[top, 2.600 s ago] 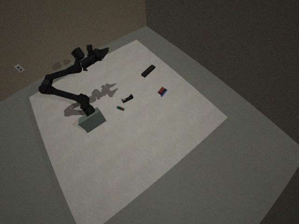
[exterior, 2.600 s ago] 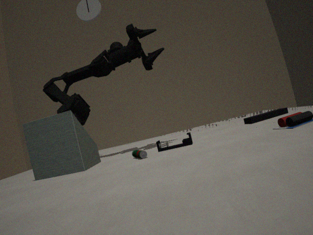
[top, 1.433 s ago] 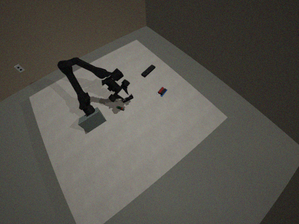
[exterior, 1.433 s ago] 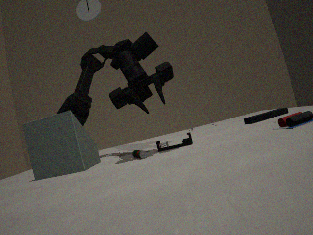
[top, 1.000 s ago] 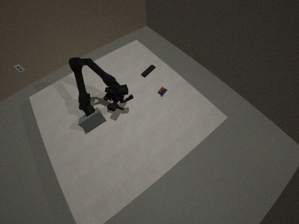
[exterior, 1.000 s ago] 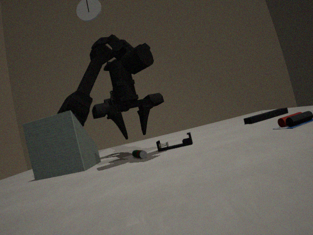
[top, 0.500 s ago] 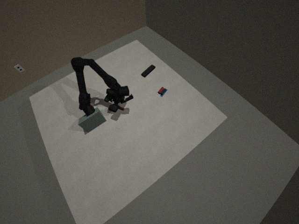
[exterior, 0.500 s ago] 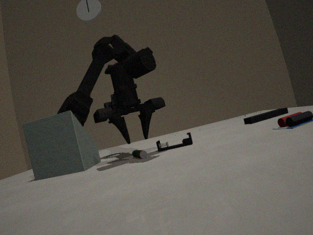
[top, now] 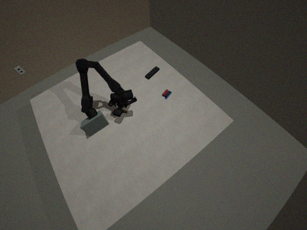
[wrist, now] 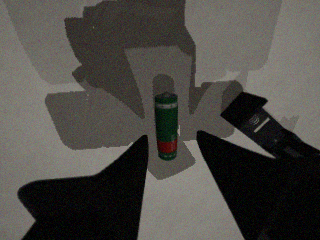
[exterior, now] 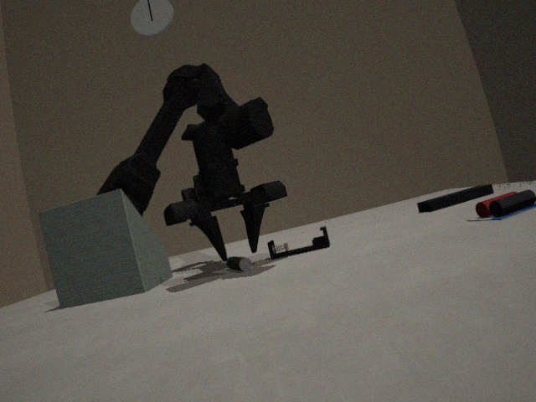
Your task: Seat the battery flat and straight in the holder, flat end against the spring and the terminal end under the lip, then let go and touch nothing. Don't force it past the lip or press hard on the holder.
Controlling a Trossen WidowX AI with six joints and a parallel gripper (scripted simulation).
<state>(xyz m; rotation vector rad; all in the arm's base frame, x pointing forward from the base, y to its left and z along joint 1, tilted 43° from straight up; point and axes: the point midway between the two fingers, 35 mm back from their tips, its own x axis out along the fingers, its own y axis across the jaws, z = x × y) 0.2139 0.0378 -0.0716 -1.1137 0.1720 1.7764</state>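
Right now the battery is 10 mm below my gripper tip and 10 mm behind it. From my gripper tip the other things lie so: black bar 400 mm ahead, 240 mm to the left.
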